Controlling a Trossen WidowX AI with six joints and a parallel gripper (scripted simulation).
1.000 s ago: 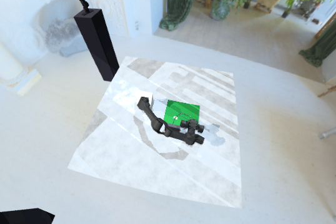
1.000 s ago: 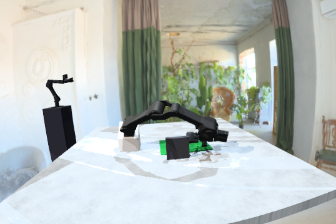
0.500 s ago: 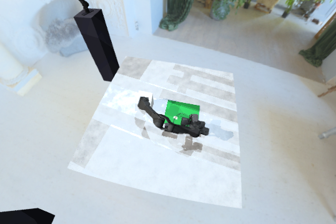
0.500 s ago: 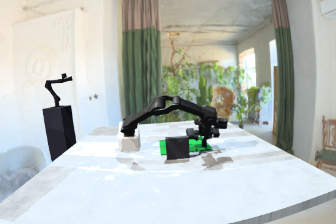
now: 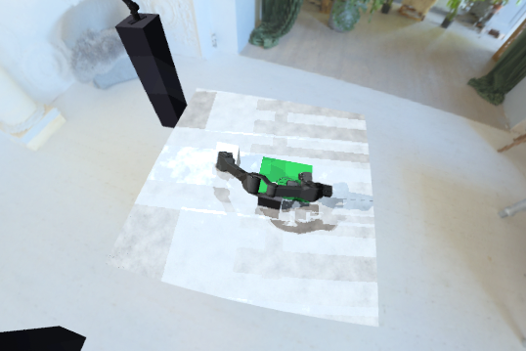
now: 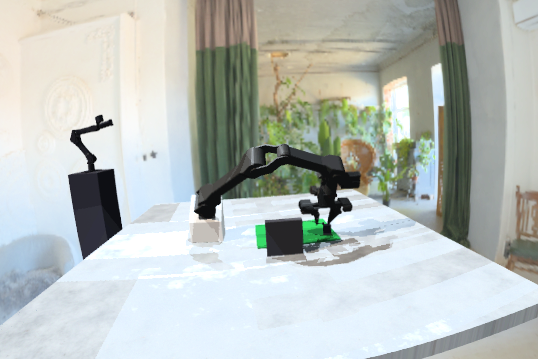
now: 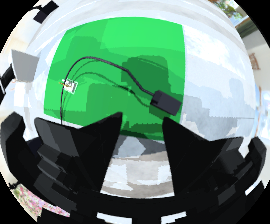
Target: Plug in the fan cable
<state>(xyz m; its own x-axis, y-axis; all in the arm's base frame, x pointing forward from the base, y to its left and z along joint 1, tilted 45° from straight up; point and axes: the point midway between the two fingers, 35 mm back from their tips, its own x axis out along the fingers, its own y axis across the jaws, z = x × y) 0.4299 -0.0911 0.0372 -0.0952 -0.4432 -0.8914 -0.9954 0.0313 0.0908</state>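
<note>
The dark plug lies 3 cm below my gripper tip, 2 cm to the left of it and 2 cm ahead of it. Round my gripper tip: white header (14 cm behind, 5 cm below, 3 cm to the left); green board (9 cm behind, 8 cm to the left, 7 cm below); black fan (15 cm behind, 9 cm to the right, 1 cm above).
</note>
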